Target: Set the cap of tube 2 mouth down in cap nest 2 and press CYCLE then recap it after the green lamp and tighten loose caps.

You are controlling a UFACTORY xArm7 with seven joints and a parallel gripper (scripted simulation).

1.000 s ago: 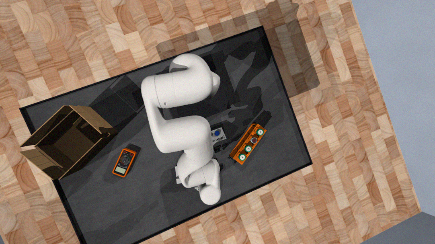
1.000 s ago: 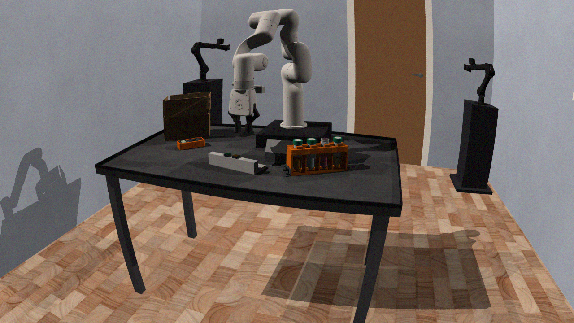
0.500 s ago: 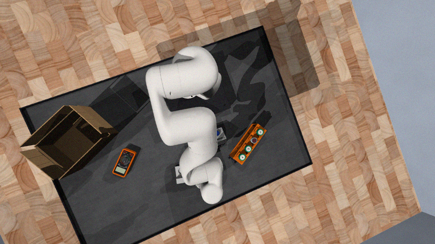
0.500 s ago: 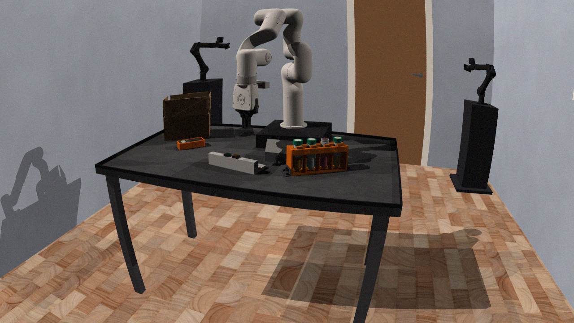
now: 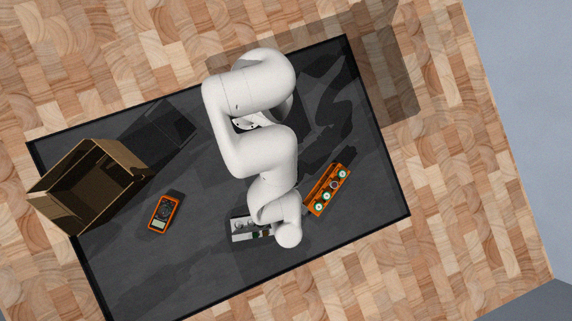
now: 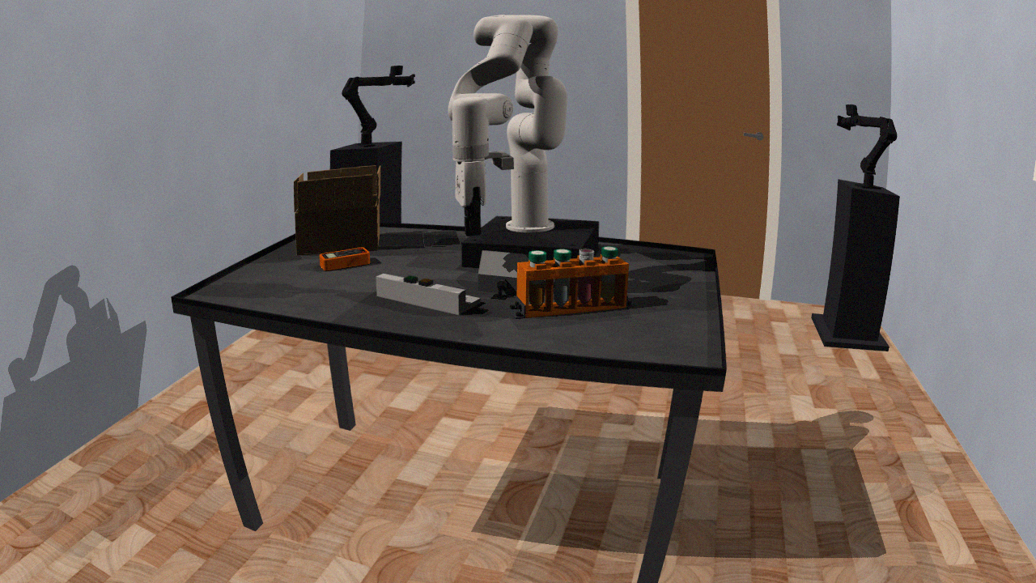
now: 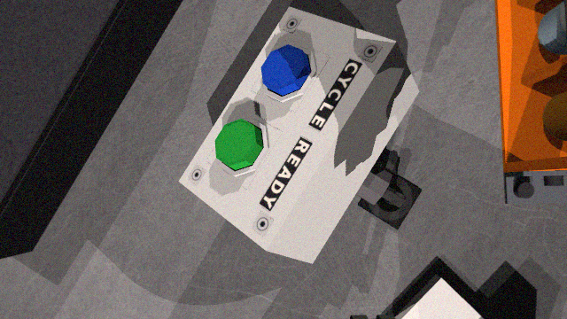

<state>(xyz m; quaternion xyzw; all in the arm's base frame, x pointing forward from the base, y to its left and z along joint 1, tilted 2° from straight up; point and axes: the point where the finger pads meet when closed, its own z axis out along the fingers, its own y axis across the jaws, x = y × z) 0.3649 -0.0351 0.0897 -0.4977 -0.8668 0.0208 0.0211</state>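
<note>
Now: the blue key 9 cm behind my hand, 9 cm to the left of it and 8 cm below it. The rest, counted from my hand: key housing: 7 cm behind, 6 cm to the left, 10 cm below; then raised table edge: 29 cm ahead, 10 cm to the right, 14 cm below; then green key: 9 cm behind, 4 cm to the left, 8 cm below.
</note>
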